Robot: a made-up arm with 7 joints. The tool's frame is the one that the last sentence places.
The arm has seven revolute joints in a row. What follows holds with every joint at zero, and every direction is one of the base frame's. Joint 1 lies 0.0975 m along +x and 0.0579 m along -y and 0.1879 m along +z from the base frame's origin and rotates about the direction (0.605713, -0.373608, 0.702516). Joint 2 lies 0.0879 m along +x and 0.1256 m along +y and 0.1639 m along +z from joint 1 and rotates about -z. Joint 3 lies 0.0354 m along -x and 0.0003 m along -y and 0.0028 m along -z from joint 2 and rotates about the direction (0.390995, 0.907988, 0.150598). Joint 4 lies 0.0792 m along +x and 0.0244 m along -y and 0.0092 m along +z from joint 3 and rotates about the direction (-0.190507, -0.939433, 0.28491). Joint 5 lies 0.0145 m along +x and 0.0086 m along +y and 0.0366 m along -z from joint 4 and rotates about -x. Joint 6 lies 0.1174 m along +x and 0.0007 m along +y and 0.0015 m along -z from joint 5 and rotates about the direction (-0.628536, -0.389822, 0.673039). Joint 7 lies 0.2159 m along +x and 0.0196 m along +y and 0.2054 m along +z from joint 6 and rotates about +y. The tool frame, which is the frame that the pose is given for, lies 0.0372 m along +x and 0.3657 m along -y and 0.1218 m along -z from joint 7; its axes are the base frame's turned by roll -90, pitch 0 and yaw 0 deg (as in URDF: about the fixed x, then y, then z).
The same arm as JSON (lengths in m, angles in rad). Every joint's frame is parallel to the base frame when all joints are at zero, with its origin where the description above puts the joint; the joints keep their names.
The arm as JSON. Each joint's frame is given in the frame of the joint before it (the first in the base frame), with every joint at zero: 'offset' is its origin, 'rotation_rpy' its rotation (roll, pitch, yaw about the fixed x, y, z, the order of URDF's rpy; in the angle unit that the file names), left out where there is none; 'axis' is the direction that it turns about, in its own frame. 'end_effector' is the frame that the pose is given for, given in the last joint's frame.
{"length_unit": "m", "angle_unit": "rad", "chain": [
  {"id": "joint 1", "offset": [0.0975, -0.0579, 0.1879], "axis": [0.605713, -0.373608, 0.702516]},
  {"id": "joint 2", "offset": [0.0879, 0.1256, 0.1639], "axis": "-z"},
  {"id": "joint 3", "offset": [-0.0354, -0.0003, -0.0028], "axis": [0.390995, 0.907988, 0.150598]},
  {"id": "joint 4", "offset": [0.0792, -0.0244, 0.0092], "axis": [-0.190507, -0.939433, 0.28491]},
  {"id": "joint 5", "offset": [0.0145, 0.0086, -0.0366], "axis": "-x"},
  {"id": "joint 6", "offset": [0.1174, 0.0007, -0.0015], "axis": [-0.628536, -0.389822, 0.673039]},
  {"id": "joint 7", "offset": [0.2159, 0.0196, 0.2054], "axis": "+y"}
], "end_effector": {"offset": [0.0372, -0.3657, -0.1218], "rotation_rpy": [-1.5708, 0.0, 0.0]}}

